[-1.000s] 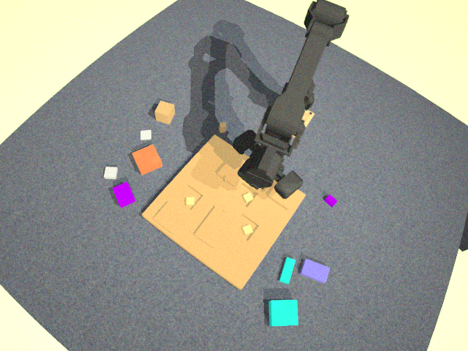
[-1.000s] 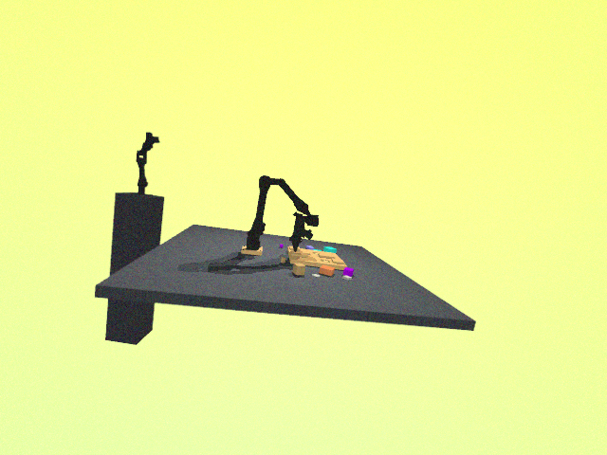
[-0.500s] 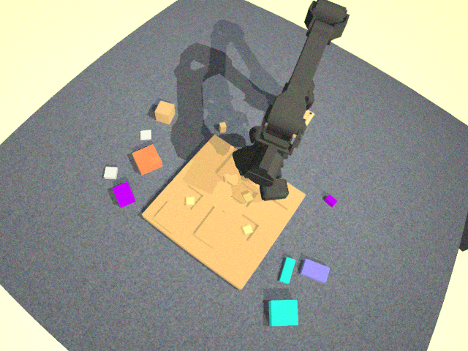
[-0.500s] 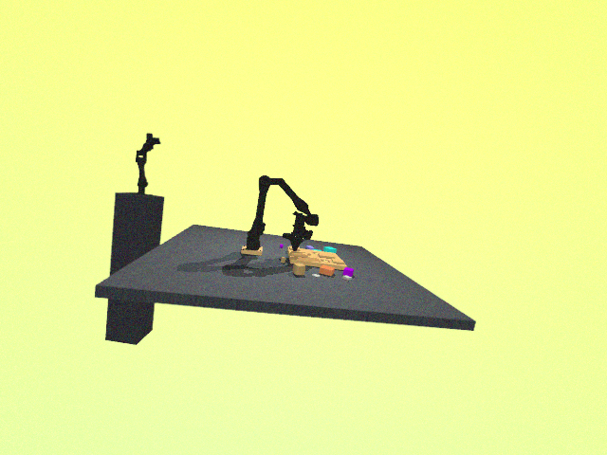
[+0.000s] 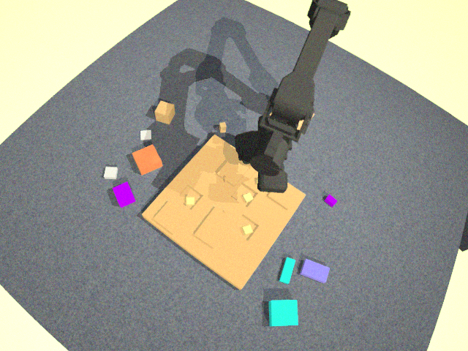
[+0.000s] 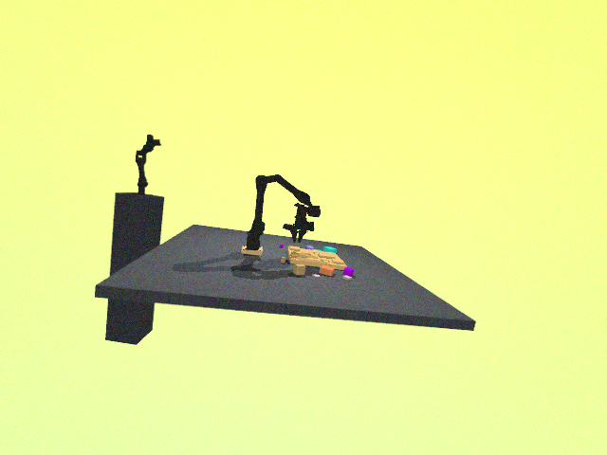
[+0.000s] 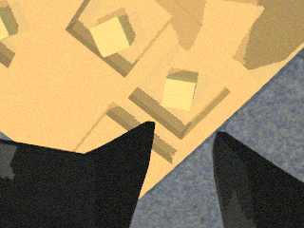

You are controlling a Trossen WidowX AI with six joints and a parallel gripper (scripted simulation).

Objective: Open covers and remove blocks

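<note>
Now: the lilac block 25 cm to the left of my gripper tip, 9 cm ahead of it and 7 cm below it. Round my gripper tip: magenta cube: 18 cm to the left, 9 cm behind, 7 cm below; cyan bar: 20 cm to the left, 14 cm ahead, 7 cm below; orange block: 26 cm to the right, 16 cm ahead, 6 cm below.
</note>
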